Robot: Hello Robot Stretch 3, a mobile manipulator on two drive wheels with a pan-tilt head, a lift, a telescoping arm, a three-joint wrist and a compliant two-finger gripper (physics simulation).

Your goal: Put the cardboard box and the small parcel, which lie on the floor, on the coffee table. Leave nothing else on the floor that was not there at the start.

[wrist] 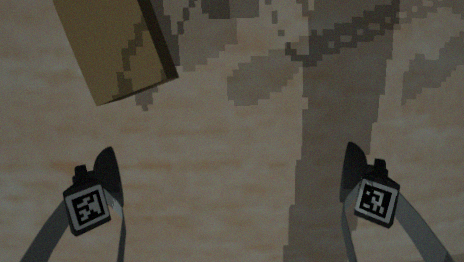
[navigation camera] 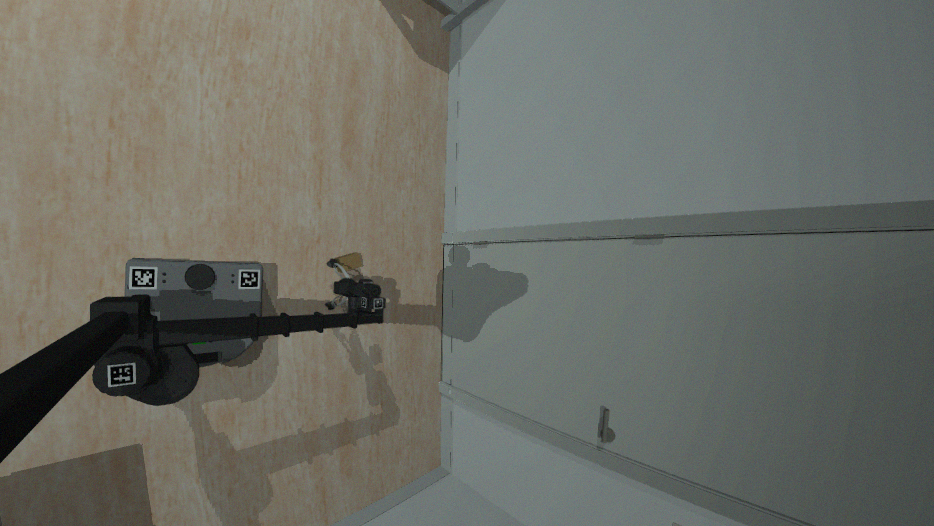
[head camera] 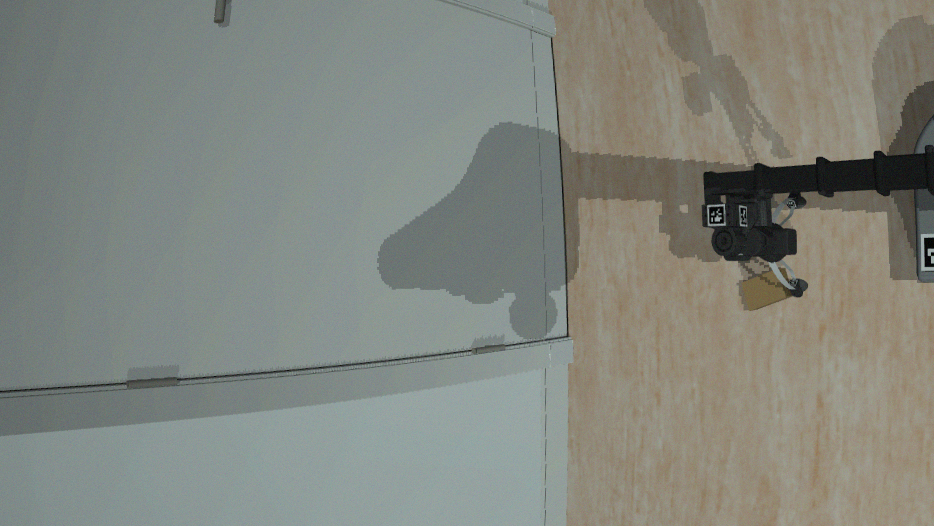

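Pixels of known places: gripper, fingertip midpoint: [wrist: 231, 166] [navigation camera: 329, 283] [head camera: 800, 244]; robot's base at its link origin: [navigation camera: 200, 275].
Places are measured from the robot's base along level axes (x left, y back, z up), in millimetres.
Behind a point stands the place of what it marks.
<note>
A small tan-brown box [head camera: 763, 292] {x -514, y -71, z 51 mm} [navigation camera: 350, 259] {x -513, y -78, z 51 mm} [wrist: 107, 45] {x -507, y -67, z 50 mm}, which looks like the small parcel, lies flat on the wood floor. In the wrist view it is at the upper left, beyond the left fingertip, and its far end is cut off by the frame edge. My gripper [head camera: 795, 244] {x -420, y 22, z 74 mm} [navigation camera: 332, 284] {x -420, y 22, z 74 mm} [wrist: 231, 166] {x -420, y 22, z 74 mm} is open and empty, pointing down above the floor beside the parcel. In the head view one finger overlaps the parcel's right end. A second, larger cardboard box and the coffee table do not show in these views.
My arm [head camera: 849, 175] {x -232, y 103, z 421 mm} [navigation camera: 300, 324] {x -221, y 103, z 421 mm} extends from my base [navigation camera: 196, 307] {x 7, y 85, z 160 mm} towards a grey-white wall with a door [head camera: 261, 196] {x -1069, y 112, z 804 mm} [navigation camera: 653, 326] {x -1069, y 103, z 1046 mm}. A door handle [head camera: 220, 9] {x -1028, y 427, z 927 mm} [navigation camera: 602, 424] {x -1080, y 487, z 901 mm} sticks out. Shadows of the robot fall on floor and door.
</note>
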